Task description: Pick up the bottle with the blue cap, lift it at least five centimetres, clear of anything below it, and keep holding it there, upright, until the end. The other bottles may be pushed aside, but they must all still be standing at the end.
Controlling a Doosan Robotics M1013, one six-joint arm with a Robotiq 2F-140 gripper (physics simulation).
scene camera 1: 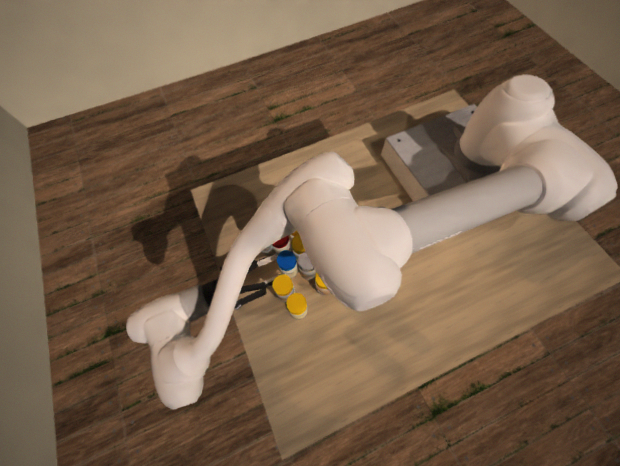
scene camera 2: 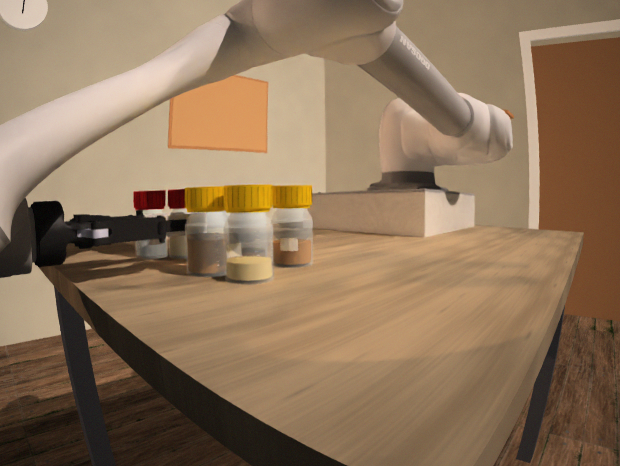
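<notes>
The blue-capped bottle stands upright among the others in scene camera 1; in scene camera 2 it does not show. My gripper is part-open and empty. It reaches in level over the table edge at bottle height, its fingertips short of the blue-capped bottle. One finger points toward that bottle's left side; the other ends close to a yellow-capped bottle. Whether they touch is unclear. A second yellow-capped bottle stands beside it. A grey-capped bottle stands right of the blue cap.
A red-capped bottle and a yellow-capped one stand behind the blue cap. Another yellow-capped bottle is partly under the arm in scene camera 1. Two red caps show behind the gripper. The robot's base block stands farther back.
</notes>
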